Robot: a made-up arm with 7 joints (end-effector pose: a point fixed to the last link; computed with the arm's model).
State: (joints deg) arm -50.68 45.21 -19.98 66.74 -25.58 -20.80 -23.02
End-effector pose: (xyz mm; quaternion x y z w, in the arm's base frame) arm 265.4 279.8 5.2 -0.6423 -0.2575 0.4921 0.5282
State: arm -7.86 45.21 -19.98 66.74 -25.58 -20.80 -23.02
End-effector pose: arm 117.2 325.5 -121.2 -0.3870 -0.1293 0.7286 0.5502
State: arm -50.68 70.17 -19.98 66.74 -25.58 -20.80 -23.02
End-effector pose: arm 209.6 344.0 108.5 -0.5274 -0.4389 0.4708 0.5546
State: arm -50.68 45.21 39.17 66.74 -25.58 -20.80 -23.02
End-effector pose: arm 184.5 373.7 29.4 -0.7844 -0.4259 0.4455 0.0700
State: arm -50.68 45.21 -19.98 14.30 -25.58 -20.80 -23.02
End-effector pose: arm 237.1 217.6 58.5 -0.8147 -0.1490 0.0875 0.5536
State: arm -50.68 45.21 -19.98 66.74 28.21 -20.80 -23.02
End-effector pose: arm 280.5 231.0 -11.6 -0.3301 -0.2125 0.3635 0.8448
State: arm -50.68 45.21 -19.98 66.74 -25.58 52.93 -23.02
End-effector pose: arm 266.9 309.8 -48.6 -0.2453 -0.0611 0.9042 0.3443
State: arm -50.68 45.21 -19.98 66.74 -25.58 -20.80 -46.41
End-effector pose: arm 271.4 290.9 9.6 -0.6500 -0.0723 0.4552 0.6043
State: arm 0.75 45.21 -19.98 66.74 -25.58 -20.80 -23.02
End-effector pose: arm 77.8 331.2 -131.6 -0.3280 -0.1008 0.7648 0.5453
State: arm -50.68 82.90 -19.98 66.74 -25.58 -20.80 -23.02
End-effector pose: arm 172.9 356.3 165.1 -0.4588 -0.5239 0.4512 0.5581
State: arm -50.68 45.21 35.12 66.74 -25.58 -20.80 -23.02
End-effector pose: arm 191.8 368.7 31.2 -0.7810 -0.4175 0.4527 0.1035
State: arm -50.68 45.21 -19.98 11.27 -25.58 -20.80 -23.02
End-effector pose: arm 233.3 215.0 60.9 -0.8197 -0.1416 0.0627 0.5515
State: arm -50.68 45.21 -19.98 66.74 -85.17 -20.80 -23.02
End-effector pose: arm 233.2 316.9 -27.7 -0.8241 -0.2424 0.5098 0.0478
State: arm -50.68 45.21 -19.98 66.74 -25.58 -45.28 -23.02
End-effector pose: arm 248.9 270.4 15.9 -0.7226 -0.3029 0.3005 0.5438
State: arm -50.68 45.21 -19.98 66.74 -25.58 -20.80 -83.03
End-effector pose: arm 288.5 302.3 11.8 -0.6080 0.2207 0.3603 0.6722
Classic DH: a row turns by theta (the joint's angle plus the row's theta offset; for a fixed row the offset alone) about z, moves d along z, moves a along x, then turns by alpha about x. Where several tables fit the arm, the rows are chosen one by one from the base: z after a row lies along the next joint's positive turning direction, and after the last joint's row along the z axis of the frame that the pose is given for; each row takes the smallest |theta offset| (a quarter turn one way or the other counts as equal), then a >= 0, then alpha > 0; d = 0 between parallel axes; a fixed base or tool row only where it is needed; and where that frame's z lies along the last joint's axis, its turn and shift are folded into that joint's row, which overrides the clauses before.
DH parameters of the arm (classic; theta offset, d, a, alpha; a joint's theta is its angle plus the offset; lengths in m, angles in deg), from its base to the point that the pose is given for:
base (fixed): -4.07 0.0545 0.0021 -74.51
joint 1: -75.12 0.0842 -0.0006 -90
joint 2: 74 -0.0049 -0.036 90
joint 3: 90 -0.2417 0.0422 -90
joint 4: -90 0 0.0162 -90
joint 5: 0 0.0705 -0.0013 90
joint 6: 90 0.022 0.0632 90
joint 7: 77.33 0.0495 -0.0053 -108.4
tool (fixed): 41.12 0.0342 0 0

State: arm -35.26 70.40 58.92 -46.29 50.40 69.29 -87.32
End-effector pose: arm -8.6 262.9 183.1 -0.5008 -0.6410 0.3870 0.4342
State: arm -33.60 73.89 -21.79 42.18 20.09 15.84 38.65
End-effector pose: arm 213.0 321.4 19.0 -0.0317 -0.7717 0.2195 0.5961
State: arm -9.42 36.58 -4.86 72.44 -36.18 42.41 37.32
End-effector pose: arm 83.9 312.9 -197.4 0.2320 -0.3277 0.8851 0.2353
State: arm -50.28 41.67 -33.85 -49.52 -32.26 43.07 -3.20
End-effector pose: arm 175.0 137.7 44.0 -0.7355 0.0284 0.1129 0.6675
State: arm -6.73 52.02 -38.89 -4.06 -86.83 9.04 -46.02
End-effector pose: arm 127.5 258.1 -135.2 -0.6523 0.4956 0.5408 0.1909
